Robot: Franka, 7 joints.
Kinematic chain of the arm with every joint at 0, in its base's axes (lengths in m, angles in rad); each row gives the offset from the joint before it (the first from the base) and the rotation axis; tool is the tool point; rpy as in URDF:
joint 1: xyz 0 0 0.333 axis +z
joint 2: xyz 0 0 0 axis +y
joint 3: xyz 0 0 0.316 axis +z
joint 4: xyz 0.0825 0 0 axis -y
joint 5: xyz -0.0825 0 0.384 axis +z
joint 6: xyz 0 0 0 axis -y
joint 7: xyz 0.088 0 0 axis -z
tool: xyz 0 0 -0.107 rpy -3.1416 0 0
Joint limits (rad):
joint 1: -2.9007..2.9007
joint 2: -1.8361..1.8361
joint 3: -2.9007..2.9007
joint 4: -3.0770..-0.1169
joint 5: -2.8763..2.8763
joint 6: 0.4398..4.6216
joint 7: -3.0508..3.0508
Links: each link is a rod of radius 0.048 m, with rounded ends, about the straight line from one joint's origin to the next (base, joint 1, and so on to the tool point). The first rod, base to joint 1, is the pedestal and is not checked.
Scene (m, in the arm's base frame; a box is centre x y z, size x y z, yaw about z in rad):
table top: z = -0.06
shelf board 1: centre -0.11 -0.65 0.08 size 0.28 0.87 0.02 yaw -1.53
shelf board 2: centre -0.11 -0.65 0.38 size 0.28 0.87 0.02 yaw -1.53
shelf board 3: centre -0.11 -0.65 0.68 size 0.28 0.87 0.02 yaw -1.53
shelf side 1: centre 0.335 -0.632 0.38 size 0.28 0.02 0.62 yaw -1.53
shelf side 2: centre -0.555 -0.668 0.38 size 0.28 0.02 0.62 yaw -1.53
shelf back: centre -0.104 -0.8 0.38 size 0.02 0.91 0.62 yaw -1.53
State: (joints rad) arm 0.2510 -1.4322 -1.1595 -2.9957 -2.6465 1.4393 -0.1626
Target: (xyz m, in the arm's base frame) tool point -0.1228 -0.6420 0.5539
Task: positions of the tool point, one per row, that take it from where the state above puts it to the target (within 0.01 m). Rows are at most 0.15 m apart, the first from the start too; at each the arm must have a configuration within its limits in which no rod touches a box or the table.
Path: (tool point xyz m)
1: 0.1565 -0.4021 0.4536
2: 0.0861 -0.5036 0.4994
3: -0.0093 -0.5855 0.5334
4: -0.1228 -0.6420 0.5539

